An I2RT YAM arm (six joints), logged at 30 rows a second.
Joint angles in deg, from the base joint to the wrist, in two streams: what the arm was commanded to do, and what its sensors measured. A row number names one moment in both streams.
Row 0, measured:
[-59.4, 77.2, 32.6, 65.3, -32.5, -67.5]
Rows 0 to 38, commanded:
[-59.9, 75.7, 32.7, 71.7, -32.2, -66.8]
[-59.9, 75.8, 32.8, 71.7, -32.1, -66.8]
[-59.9, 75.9, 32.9, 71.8, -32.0, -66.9]
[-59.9, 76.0, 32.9, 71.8, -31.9, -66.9]
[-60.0, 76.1, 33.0, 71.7, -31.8, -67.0]
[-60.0, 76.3, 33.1, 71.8, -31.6, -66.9]
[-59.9, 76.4, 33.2, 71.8, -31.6, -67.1]
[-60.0, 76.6, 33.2, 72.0, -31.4, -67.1]
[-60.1, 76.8, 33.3, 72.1, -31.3, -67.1]
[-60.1, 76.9, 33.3, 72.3, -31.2, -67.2]
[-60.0, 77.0, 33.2, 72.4, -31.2, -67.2]
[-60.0, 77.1, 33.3, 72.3, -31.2, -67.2]
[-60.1, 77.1, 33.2, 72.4, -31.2, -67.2]
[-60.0, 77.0, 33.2, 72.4, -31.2, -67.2]
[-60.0, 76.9, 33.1, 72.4, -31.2, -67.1]
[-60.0, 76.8, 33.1, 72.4, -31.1, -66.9]
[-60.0, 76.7, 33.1, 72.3, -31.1, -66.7]
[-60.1, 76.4, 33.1, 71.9, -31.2, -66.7]
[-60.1, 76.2, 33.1, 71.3, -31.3, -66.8]
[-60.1, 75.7, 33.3, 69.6, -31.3, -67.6]
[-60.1, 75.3, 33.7, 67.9, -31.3, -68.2]
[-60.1, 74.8, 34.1, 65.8, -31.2, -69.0]
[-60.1, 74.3, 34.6, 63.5, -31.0, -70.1]
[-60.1, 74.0, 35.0, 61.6, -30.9, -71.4]
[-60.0, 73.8, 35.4, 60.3, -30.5, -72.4]
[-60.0, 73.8, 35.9, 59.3, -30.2, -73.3]
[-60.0, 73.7, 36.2, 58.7, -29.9, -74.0]
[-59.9, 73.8, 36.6, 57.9, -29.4, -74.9]
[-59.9, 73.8, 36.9, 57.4, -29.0, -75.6]
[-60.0, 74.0, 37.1, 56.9, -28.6, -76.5]
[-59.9, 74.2, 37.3, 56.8, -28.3, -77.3]
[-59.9, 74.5, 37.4, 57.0, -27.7, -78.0]
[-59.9, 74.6, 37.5, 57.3, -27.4, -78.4]
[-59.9, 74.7, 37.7, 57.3, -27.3, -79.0]
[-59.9, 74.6, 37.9, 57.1, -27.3, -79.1]
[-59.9, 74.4, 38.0, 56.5, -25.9, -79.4]
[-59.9, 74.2, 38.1, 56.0, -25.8, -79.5]
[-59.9, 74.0, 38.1, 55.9, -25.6, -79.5]
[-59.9, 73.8, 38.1, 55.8, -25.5, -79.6]
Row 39, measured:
[-57.9, 74.8, 34.7, 54.7, -32.9, -78.7]
